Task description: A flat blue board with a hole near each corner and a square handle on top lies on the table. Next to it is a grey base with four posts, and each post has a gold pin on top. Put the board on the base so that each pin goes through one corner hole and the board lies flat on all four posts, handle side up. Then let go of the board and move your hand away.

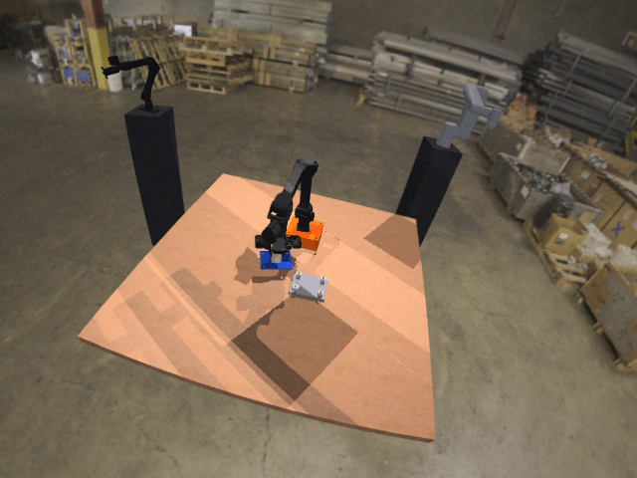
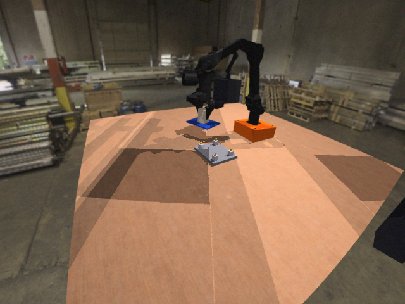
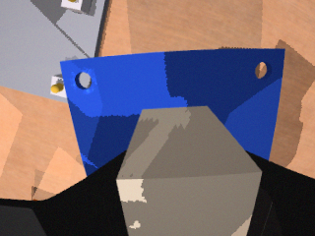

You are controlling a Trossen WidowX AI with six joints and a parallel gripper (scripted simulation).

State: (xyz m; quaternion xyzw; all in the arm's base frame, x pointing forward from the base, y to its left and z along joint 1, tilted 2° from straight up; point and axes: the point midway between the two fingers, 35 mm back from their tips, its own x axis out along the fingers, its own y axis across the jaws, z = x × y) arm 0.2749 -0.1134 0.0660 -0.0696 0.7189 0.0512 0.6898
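Now: gripper tip 6 cm short of the grey base, 15 cm to the right of it and 10 cm above it. From my gripper tip the other things lie so: blue board (right at my gripper tip).
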